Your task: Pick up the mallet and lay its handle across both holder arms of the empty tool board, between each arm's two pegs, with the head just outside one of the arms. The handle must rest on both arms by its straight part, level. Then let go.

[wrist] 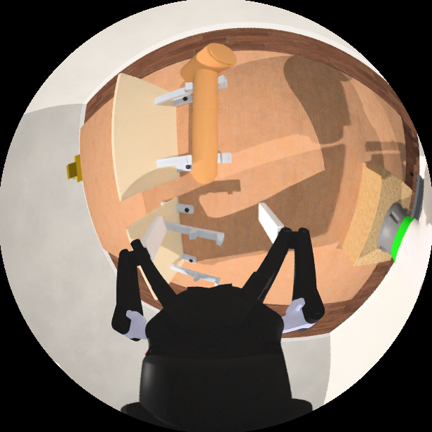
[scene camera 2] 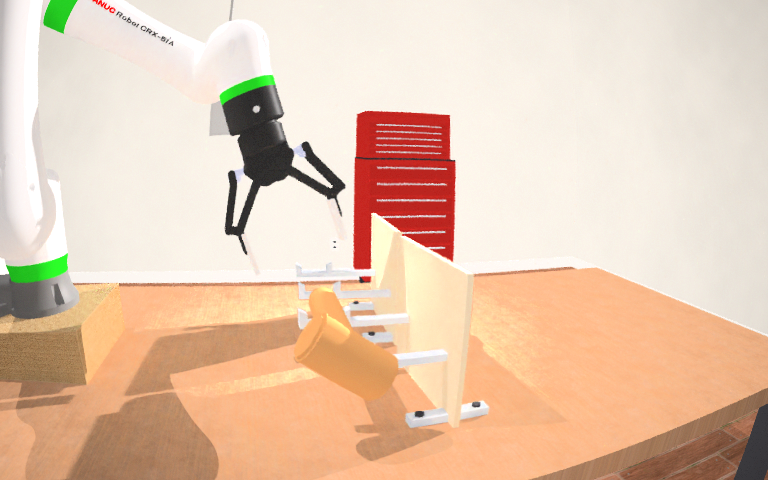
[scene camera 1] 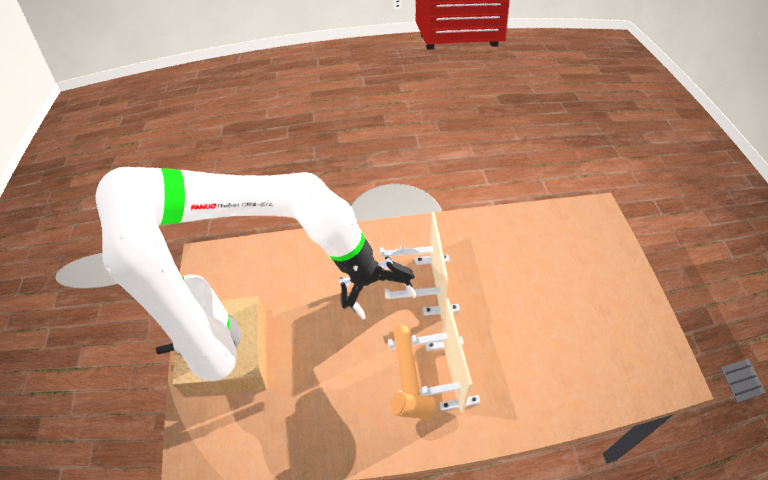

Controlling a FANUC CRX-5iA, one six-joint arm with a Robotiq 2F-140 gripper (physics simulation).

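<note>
The orange mallet (scene camera 1: 406,362) (scene camera 2: 345,356) (wrist: 205,130) lies with its handle across both arms of the nearer board (scene camera 1: 457,356) (scene camera 2: 436,316) (wrist: 145,140). In the wrist view the handle passes between the pegs of the head-side arm (scene camera 1: 441,389) (scene camera 2: 421,357) (wrist: 172,96) and of the other arm (scene camera 1: 430,339) (scene camera 2: 385,319) (wrist: 170,162). The head is just outside the head-side arm, its barrel tilted; the handle looks about level. My gripper (scene camera 1: 387,302) (scene camera 2: 299,253) (wrist: 210,217) is wide open and empty, above and beyond the handle's free end, apart from it.
A second board (scene camera 1: 438,254) (scene camera 2: 384,249) (wrist: 170,212) with two bare arms stands in line beyond the first, and my right-hand finger in scene camera 1 hangs near its arms. The robot's base block (scene camera 1: 249,362) (scene camera 2: 101,339) (wrist: 365,215) stands at the other side of the table (scene camera 1: 566,311).
</note>
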